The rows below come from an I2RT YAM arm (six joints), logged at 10 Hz.
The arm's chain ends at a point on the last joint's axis. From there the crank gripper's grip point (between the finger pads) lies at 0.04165 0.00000 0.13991 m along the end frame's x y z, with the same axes.
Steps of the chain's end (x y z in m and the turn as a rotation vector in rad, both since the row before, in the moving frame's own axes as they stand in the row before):
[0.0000 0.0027 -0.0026 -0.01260 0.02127 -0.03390]
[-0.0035 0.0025 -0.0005 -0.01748 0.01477 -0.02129]
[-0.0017 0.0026 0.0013 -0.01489 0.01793 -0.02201]
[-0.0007 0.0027 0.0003 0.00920 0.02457 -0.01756]
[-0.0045 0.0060 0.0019 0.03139 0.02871 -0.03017]
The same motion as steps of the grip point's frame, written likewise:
[0.0030 0.0030 -0.0035 -0.01260 0.02127 -0.03390]
[-0.0014 0.0040 -0.0011 -0.01748 0.01477 -0.02129]
[0.0008 0.0037 0.0005 -0.01489 0.01793 -0.02201]
[0.0027 0.0007 -0.0008 0.00920 0.02457 -0.01756]
[-0.0006 0.0003 0.0006 0.03139 0.02871 -0.03017]

